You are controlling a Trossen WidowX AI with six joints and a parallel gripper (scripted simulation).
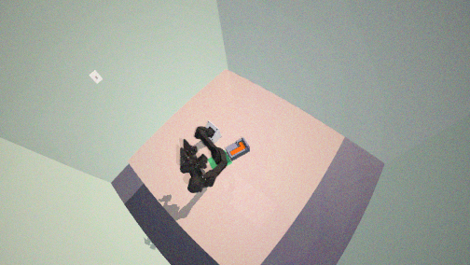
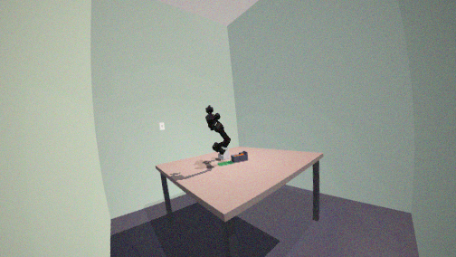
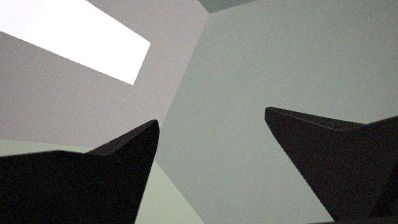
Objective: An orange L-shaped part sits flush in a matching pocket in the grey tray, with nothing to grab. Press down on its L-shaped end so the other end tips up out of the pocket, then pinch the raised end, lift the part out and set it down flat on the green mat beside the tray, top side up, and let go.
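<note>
Now: the orange L-shaped part 50 cm below my gripper tip, 29 cm to the left of it and 1 cm ahead of it. From my gripper tip the other things lie so: green mat (56 cm below, 13 cm to the left, 3 cm behind).
</note>
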